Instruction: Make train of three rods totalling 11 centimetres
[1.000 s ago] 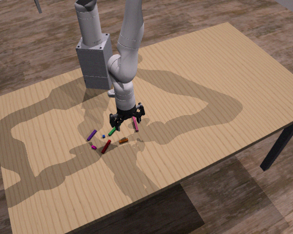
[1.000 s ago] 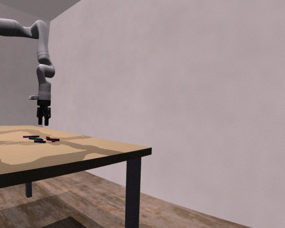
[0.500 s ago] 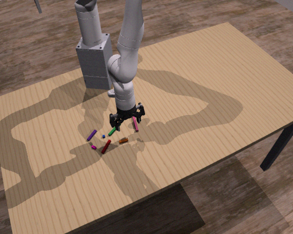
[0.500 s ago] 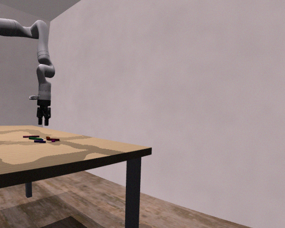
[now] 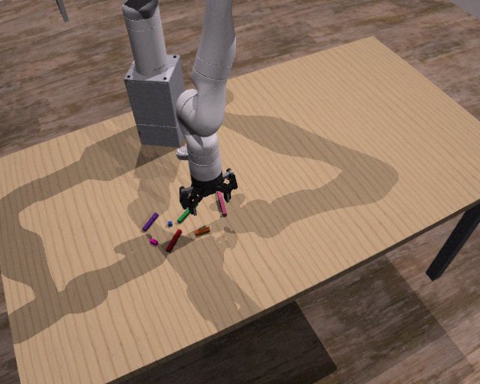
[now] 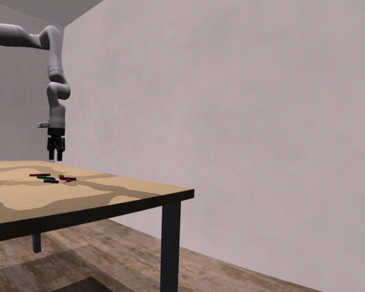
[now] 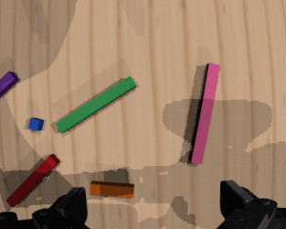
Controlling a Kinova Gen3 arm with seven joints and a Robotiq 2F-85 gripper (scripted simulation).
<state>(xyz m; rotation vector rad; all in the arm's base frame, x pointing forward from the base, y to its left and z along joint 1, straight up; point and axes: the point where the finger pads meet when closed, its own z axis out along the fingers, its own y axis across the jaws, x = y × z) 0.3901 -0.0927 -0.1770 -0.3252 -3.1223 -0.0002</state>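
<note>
Now: hand 90 mm to the left of the blue rod, 70 mm past it and 70 mm above it. Round my hand: orange rod 70 mm below, 40 mm to the right, 10 mm ahead; then pink rod 70 mm below, 60 mm to the left, 40 mm behind; then green rod 70 mm below, 70 mm behind, 30 mm to the right.
</note>
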